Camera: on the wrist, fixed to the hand. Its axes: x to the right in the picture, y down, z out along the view.
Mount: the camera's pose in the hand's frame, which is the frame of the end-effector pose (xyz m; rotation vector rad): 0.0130 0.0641 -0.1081 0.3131 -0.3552 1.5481
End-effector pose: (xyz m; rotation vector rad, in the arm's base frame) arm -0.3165 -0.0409 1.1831 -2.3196 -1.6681 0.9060
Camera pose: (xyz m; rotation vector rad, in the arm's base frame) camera -0.2028 -0.0290 1.2368 2.4825 -0.5265 -1.3245
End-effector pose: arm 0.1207 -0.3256 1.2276 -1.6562 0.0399 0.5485
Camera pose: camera 0.1461 -0.4349 1.1696 -0.9216 1.1404 1.8479
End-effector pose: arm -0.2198 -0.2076 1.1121 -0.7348 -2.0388 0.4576
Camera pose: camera -0.1132 -0.1464 1.1413 -2.0290 -1.2116 1.7808
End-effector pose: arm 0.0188 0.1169 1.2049 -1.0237 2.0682 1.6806
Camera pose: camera -0.0111 0.0156 1.2742 -1.0511 -2.3076 -1.3191
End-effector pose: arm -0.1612 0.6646 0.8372 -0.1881 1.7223 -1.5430
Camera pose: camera -0.2137 0.7560 0.7675 0.8080 0.7937 -0.4856
